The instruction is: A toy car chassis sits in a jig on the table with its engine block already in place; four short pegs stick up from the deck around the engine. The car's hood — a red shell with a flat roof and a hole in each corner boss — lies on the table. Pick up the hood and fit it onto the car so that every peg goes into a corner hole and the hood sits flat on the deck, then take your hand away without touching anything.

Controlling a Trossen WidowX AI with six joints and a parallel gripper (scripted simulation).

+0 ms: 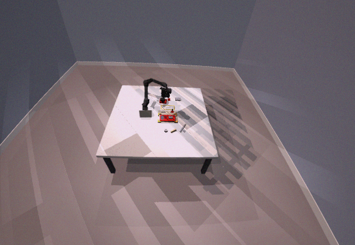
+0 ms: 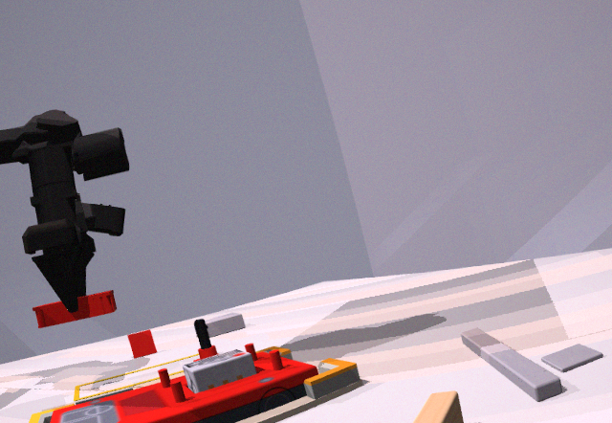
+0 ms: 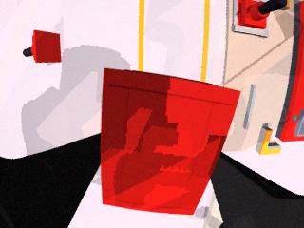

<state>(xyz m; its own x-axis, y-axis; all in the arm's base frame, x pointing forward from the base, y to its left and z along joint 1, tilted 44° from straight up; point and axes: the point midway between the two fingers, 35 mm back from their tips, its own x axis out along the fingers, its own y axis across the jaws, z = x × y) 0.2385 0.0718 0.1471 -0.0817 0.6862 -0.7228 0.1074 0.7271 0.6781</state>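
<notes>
Now: the grey engine block 11 cm ahead of my gripper tip, 24 cm to the right of it and 7 cm below it. Round my gripper tip: yellow-cornered jig: 7 cm ahead, 21 cm to the right, 9 cm below; red hood: 1 cm above; long grey bar: 26 cm ahead, 39 cm to the right, 9 cm below.
</notes>
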